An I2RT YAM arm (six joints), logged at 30 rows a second.
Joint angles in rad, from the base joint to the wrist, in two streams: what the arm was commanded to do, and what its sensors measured. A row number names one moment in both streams.
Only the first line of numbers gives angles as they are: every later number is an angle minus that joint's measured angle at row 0.
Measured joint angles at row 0:
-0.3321 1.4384 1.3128 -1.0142 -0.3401 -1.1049
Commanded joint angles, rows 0 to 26:
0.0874 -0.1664 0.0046 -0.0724 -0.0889 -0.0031
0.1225 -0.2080 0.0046 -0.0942 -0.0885 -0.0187
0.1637 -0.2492 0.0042 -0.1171 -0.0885 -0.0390
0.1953 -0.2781 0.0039 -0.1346 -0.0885 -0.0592
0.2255 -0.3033 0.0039 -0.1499 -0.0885 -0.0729
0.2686 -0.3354 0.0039 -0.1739 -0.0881 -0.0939
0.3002 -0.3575 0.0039 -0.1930 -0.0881 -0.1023
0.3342 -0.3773 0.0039 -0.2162 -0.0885 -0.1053
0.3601 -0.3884 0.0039 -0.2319 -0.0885 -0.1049
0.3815 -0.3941 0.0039 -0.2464 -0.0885 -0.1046
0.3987 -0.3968 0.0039 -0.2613 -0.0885 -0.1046
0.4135 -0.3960 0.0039 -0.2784 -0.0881 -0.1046
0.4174 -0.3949 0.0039 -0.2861 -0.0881 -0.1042
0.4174 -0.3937 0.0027 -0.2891 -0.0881 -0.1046
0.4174 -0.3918 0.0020 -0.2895 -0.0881 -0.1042
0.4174 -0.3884 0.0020 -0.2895 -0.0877 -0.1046
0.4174 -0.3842 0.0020 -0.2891 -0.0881 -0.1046
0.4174 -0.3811 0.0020 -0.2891 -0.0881 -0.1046
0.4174 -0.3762 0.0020 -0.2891 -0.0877 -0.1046
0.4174 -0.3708 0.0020 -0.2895 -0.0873 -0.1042
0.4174 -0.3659 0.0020 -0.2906 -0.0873 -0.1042
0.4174 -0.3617 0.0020 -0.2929 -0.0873 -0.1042
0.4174 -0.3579 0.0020 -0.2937 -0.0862 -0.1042
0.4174 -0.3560 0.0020 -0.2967 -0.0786 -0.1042
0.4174 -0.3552 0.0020 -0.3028 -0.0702 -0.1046
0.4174 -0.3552 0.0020 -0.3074 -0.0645 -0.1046
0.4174 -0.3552 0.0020 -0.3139 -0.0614 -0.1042
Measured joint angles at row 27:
0.4113 -0.3571 0.0000 -0.3006 -0.0648 -0.0897
